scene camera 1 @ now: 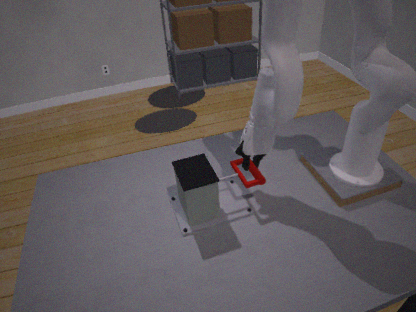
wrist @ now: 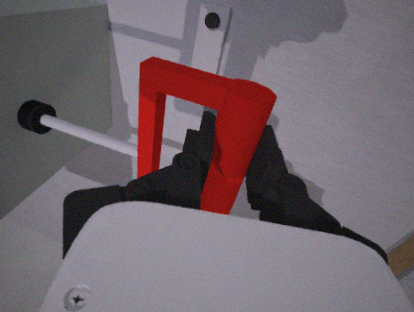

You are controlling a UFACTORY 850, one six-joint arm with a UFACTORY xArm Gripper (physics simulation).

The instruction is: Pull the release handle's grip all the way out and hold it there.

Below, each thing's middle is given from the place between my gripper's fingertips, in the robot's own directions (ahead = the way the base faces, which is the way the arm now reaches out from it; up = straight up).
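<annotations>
Measured from the light base plate [scene camera 1: 233,205], my gripper is 9 cm above it and, at this moment, 15 cm short of it.
</annotations>
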